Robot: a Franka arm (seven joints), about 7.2 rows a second.
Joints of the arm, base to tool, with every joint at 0 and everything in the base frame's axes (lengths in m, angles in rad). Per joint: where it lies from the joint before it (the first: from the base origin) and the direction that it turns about. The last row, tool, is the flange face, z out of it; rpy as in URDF.
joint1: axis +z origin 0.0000 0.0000 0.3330
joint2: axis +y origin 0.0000 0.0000 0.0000
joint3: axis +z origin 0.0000 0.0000 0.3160
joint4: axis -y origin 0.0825 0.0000 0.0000
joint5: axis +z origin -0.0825 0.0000 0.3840
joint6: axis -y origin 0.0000 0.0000 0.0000
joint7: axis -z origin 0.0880 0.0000 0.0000
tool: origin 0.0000 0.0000 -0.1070 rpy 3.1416 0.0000 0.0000
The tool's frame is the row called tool.
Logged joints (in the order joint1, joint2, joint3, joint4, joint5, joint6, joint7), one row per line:
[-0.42 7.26 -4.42 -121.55 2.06 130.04 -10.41]
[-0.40 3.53 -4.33 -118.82 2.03 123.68 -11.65]
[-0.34 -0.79 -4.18 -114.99 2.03 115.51 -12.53]
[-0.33 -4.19 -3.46 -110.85 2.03 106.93 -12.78]
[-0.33 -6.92 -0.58 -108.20 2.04 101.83 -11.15]
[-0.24 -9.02 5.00 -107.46 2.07 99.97 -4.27]
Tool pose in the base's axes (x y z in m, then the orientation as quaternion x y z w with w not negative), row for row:
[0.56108 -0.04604 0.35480 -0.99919 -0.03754 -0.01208 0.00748]
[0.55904 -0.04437 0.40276 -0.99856 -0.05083 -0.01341 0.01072]
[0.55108 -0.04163 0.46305 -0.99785 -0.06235 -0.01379 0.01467]
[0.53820 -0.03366 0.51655 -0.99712 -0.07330 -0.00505 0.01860]
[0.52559 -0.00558 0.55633 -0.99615 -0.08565 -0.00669 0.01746]
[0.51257 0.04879 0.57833 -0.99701 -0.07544 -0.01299 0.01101]
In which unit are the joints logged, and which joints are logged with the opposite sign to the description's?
The joints are logged in degrees. Opposite sign: none.
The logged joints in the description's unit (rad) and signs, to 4 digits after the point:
[-0.0073 0.1267 -0.0771 -2.1214 0.0360 2.2696 -0.1817]
[-0.0070 0.0616 -0.0756 -2.0738 0.0354 2.1586 -0.2033]
[-0.0059 -0.0138 -0.0730 -2.0070 0.0354 2.0160 -0.2187]
[-0.0058 -0.0731 -0.0604 -1.9347 0.0354 1.8663 -0.2231]
[-0.0058 -0.1208 -0.0101 -1.8884 0.0356 1.7773 -0.1946]
[-0.0042 -0.1574 0.0873 -1.8755 0.0361 1.7448 -0.0745]

